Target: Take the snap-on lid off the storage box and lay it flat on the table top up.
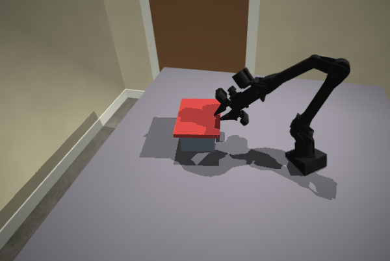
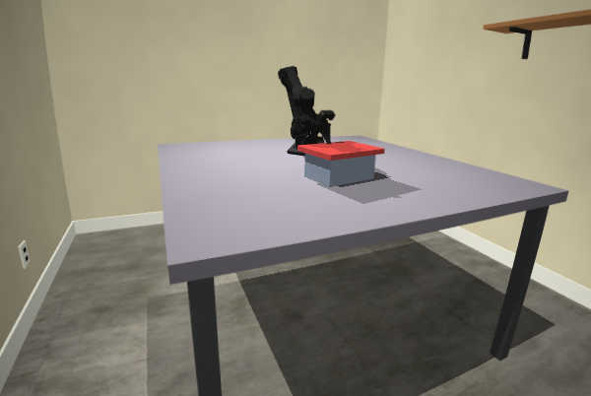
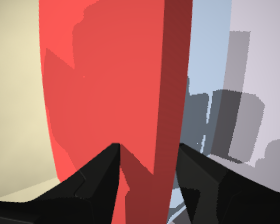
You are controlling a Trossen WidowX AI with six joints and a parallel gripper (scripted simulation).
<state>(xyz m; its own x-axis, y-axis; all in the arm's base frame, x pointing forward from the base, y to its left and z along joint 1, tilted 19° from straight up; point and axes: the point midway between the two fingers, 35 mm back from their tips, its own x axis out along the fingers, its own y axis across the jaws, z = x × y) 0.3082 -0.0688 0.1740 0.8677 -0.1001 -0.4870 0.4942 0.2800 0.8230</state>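
My hand is 100 mm short of the lid, 10 mm to the right of it and 20 mm above it. Also, from my hand: storage box: 100 mm ahead, 10 mm to the left, 70 mm below.
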